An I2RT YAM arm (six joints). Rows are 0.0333 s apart.
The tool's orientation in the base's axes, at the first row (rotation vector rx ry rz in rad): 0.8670, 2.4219, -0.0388
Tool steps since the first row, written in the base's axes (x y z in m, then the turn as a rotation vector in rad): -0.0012, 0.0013, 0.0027, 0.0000, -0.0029, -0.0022; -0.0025, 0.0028, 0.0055, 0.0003, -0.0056, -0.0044; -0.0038, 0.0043, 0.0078, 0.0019, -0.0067, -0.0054; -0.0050, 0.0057, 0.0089, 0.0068, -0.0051, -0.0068; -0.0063, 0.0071, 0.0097, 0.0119, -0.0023, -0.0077; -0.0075, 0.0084, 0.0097, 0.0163, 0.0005, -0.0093; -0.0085, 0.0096, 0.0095, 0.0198, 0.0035, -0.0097; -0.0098, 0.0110, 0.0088, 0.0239, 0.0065, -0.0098
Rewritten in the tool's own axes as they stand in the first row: 0.0001, 0.0007, -0.0031, -0.0005, -0.0026, 0.0025; 0.0004, 0.0016, -0.0065, -0.0011, -0.0049, 0.0050; 0.0009, 0.0024, -0.0094, -0.0023, -0.0050, 0.0069; 0.0019, 0.0029, -0.0112, -0.0037, -0.0011, 0.0102; 0.0031, 0.0034, -0.0128, -0.0049, 0.0040, 0.0129; 0.0046, 0.0037, -0.0136, -0.0052, 0.0086, 0.0158; 0.0060, 0.0040, -0.0142, -0.0055, 0.0130, 0.0173; 0.0080, 0.0043, -0.0146, -0.0063, 0.0178, 0.0188
